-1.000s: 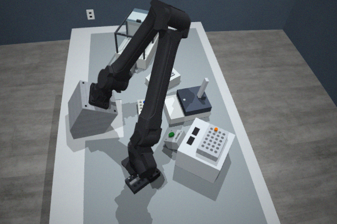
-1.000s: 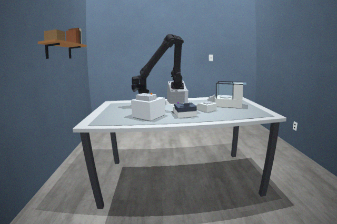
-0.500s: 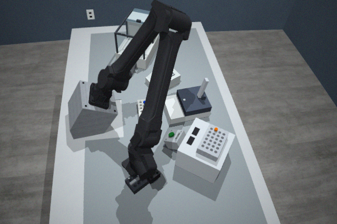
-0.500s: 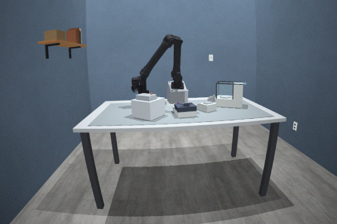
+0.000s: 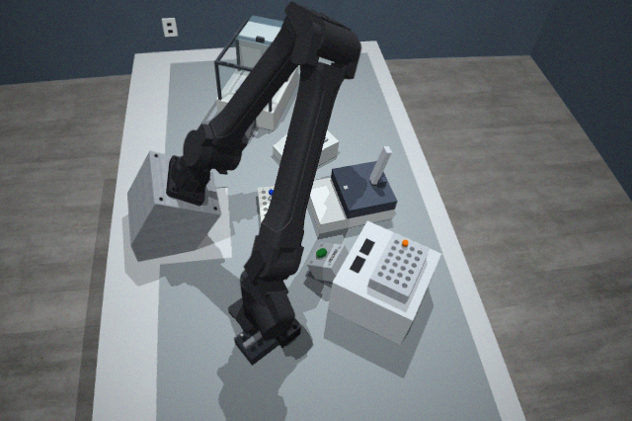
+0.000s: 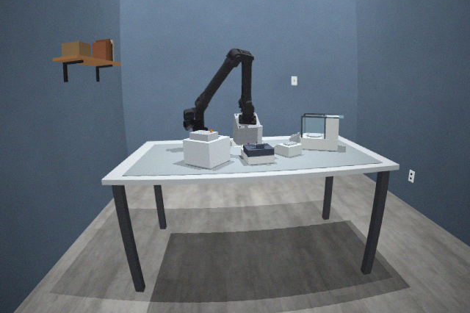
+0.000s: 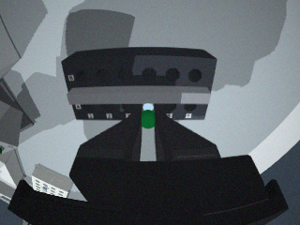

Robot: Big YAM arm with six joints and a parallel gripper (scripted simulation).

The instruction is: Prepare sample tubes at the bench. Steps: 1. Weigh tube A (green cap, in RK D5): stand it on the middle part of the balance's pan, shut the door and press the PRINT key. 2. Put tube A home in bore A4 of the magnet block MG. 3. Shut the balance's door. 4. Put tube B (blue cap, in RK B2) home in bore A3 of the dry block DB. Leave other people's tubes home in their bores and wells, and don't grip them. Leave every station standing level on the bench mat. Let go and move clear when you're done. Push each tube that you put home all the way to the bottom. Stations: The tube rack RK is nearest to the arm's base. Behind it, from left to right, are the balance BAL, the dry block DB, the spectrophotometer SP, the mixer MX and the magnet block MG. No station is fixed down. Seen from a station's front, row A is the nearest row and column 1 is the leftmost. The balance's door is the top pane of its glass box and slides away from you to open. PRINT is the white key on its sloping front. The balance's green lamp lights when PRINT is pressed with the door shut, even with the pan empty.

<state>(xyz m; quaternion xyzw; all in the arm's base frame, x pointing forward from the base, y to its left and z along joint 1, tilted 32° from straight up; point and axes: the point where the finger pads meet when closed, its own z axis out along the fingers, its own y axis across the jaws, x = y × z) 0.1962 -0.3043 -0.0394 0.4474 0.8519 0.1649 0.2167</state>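
The black magnet block lies 20 mm ahead of my hand, 10 mm to the right of it and 40 mm below it. Round my hand: white tube rack: 50 mm ahead, 330 mm to the left, 40 mm below; then dry block DB: 140 mm ahead, 540 mm to the left, 20 mm below; then tube B: 30 mm ahead, 360 mm to the left, 30 mm below.
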